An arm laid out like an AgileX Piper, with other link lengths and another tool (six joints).
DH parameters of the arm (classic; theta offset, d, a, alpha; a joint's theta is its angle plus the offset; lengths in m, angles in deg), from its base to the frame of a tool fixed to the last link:
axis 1: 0 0.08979 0 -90
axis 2: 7.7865 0 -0.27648 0
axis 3: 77.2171 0 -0.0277 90
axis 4: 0 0.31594 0 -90
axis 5: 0 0 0 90
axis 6: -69.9 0.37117 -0.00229 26
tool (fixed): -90 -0.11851 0 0
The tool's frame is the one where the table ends.
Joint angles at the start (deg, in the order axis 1, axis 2, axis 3, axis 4, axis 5, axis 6):
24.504 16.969 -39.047 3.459 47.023 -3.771
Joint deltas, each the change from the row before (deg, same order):
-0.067 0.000 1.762 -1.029 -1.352 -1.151
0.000 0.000 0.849 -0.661 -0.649 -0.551
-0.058 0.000 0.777 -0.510 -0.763 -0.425
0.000 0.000 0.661 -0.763 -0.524 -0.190
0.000 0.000 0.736 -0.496 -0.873 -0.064
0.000 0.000 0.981 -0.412 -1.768 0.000
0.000 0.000 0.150 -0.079 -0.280 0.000
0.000 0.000 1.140 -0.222 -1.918 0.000
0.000 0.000 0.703 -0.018 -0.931 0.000
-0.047 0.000 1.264 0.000 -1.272 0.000
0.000 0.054 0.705 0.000 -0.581 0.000
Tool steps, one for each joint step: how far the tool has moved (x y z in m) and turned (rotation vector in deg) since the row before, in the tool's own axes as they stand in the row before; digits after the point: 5 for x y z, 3 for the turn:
-0.00898 0.00830 0.00388 -0.074 -0.153 -2.008
-0.00440 0.00431 0.00181 -0.038 -0.066 -1.124
-0.00348 0.00346 0.00205 -0.045 0.094 -0.860
-0.00330 0.00389 0.00146 -0.178 -0.002 -0.901
-0.00289 0.00245 0.00220 -0.084 0.216 -0.511
-0.00184 0.00150 0.00436 0.068 0.830 -0.310
-0.00025 0.00027 0.00068 0.010 0.138 -0.062
-0.00289 0.00090 0.00434 0.131 0.787 -0.134
-0.00281 0.00042 0.00183 0.054 0.222 0.005
-0.00653 0.00132 0.00207 -0.028 0.015 -0.008
-0.00442 0.00082 0.00079 -0.029 -0.175 -0.021

